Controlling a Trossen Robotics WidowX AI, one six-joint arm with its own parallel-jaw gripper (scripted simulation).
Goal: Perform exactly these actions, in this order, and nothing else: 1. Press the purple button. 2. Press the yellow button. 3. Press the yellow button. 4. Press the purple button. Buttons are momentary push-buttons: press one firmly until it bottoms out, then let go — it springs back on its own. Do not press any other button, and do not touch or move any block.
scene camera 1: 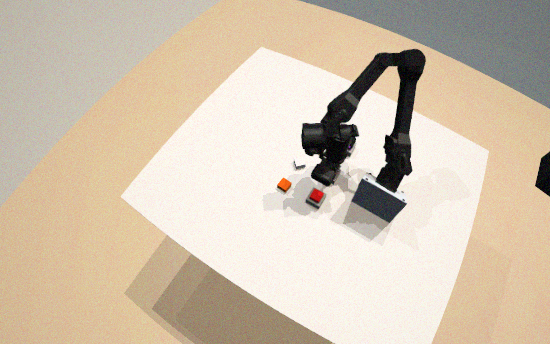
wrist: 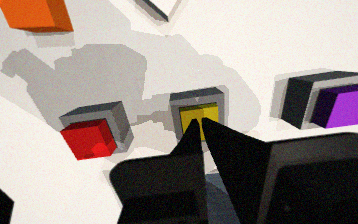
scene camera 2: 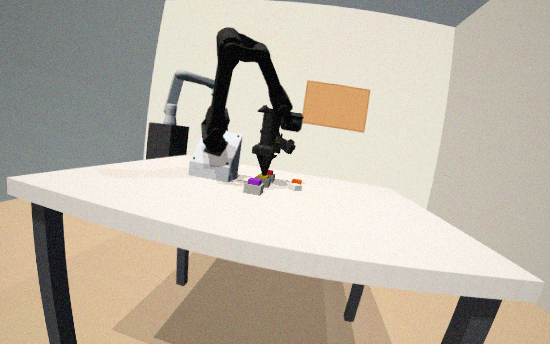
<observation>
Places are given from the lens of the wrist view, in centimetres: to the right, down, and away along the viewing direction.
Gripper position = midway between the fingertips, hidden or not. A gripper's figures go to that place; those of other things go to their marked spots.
my gripper (wrist: 199,123): 2, 1, 11
red button (wrist: 93,139): -7, 2, 11
</observation>
